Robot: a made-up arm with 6 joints.
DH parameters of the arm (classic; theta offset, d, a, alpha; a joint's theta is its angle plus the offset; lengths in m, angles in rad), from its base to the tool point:
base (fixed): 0.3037 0 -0.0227 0
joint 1: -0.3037 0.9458 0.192 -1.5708
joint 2: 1.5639 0 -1.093 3.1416
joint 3: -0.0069 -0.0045 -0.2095 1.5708
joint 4: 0 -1.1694 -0.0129 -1.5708
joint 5: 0 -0.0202 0.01 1.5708
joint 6: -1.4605 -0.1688 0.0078 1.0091
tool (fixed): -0.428 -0.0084 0 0
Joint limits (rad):
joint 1: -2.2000..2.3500
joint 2: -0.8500..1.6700
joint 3: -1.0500..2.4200
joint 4: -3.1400..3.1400
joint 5: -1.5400..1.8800
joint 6: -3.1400..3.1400
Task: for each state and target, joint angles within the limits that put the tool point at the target. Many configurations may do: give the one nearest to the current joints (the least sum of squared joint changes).
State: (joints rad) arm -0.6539 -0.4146 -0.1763 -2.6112 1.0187 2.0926
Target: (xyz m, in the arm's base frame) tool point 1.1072 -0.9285 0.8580
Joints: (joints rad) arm -0.6328 0.5045 -0.5185 -2.6291 0.9418 2.0878
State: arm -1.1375 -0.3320 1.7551 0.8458 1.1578 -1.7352
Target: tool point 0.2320 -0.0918 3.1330
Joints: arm -1.0148 0.3740 2.0154 0.9512 1.4573 -1.7413
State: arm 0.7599 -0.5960 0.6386 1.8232 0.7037 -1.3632
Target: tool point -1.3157 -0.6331 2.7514
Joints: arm 0.4988 -0.8033 1.3122 1.7207 0.3626 -1.3504
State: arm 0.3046 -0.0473 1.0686 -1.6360 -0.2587 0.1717
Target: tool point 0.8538 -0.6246 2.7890
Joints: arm -0.6462 -0.2112 0.2212 -1.6367 -0.1461 0.1743
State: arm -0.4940 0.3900 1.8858 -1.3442 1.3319 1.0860
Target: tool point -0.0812 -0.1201 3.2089
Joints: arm -0.4953 0.2726 1.9875 -1.0801 1.1085 1.0684
